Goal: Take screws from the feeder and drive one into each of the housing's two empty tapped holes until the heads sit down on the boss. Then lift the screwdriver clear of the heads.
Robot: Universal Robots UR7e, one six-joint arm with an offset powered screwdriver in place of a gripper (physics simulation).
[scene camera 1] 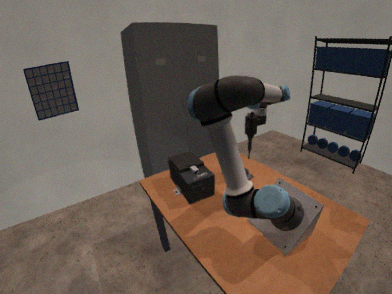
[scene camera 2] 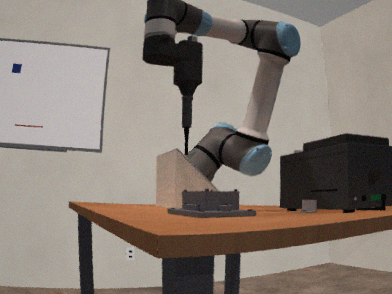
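The screwdriver (scene camera 1: 249, 157) (scene camera 2: 186, 153) hangs upright with its bit pointing down. In the scene camera 2 view its tip is well above the grey housing (scene camera 2: 210, 201), over its left part, with a gap between them. No screw can be made out at the tip; it is too small to tell. The housing sits on the table, and small dark bumps show along its top edge; the tapped holes cannot be seen. In the scene camera 1 view the arm hides most of the housing. The black feeder (scene camera 1: 200, 187) (scene camera 2: 312, 175) stands on the table, apart from the screwdriver.
The wooden table (scene camera 1: 210, 240) (scene camera 2: 120, 220) carries the arm's sloped grey pedestal (scene camera 1: 311, 212) (scene camera 2: 167, 180). A small light block (scene camera 2: 309, 205) is beside the feeder. A dark cabinet (scene camera 1: 172, 100) stands behind, and a shelf rack (scene camera 1: 345, 98) with blue bins stands at the right.
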